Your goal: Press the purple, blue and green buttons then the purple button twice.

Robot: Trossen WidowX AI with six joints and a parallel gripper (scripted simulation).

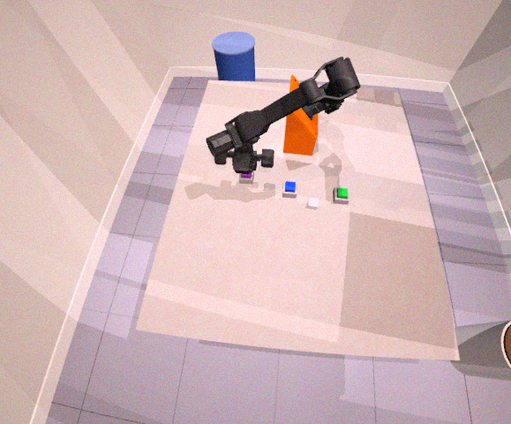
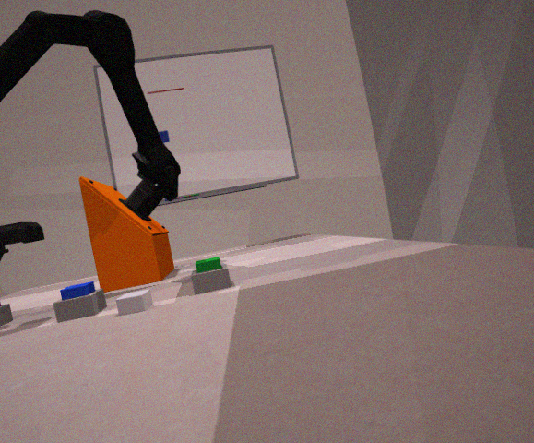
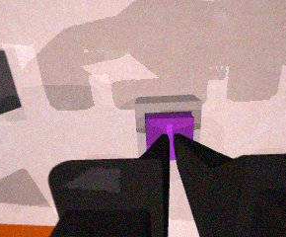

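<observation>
The purple button is 10 mm below my gripper tip. Round my gripper tip: blue button (160 mm to the left, 30 mm ahead); then green button (330 mm to the left, 20 mm ahead); then small white block (240 mm to the left, 70 mm ahead, 30 mm below).
</observation>
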